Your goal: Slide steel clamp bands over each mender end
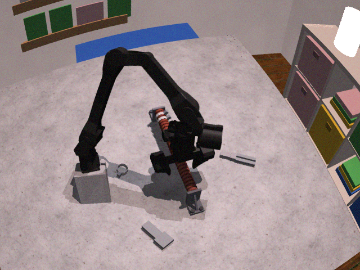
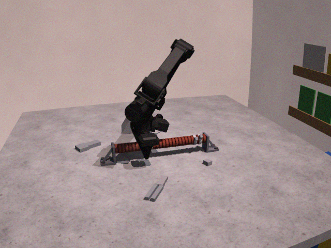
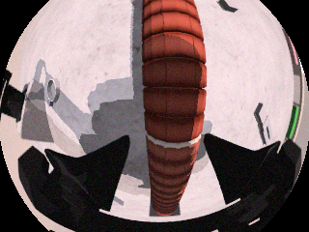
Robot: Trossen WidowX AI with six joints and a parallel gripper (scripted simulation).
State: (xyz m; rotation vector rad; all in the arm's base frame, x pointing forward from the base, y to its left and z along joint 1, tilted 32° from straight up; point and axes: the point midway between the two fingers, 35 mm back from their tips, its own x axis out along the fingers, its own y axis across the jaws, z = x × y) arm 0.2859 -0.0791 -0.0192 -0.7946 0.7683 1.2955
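My gripper is now 190 mm to the right of the small grey block, 110 mm short of it and 40 mm above it.
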